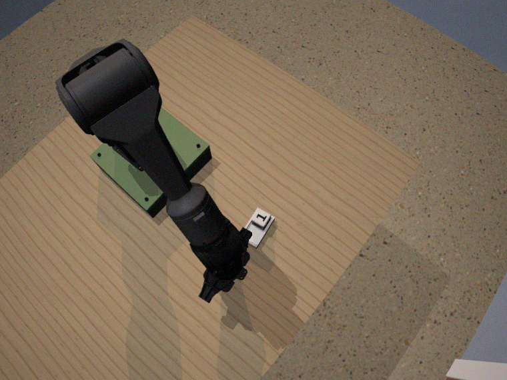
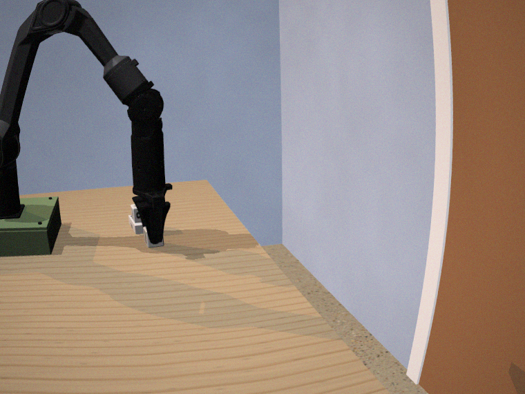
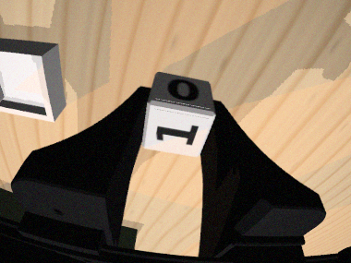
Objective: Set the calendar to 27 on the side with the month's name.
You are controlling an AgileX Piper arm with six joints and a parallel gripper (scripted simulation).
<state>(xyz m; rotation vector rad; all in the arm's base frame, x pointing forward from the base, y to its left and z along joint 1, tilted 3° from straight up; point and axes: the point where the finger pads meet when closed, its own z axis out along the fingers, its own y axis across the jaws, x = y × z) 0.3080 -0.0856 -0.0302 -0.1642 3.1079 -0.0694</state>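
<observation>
The white tray lies 10 mm behind my hand, 110 mm to the left of it and 10 mm below it.
</observation>
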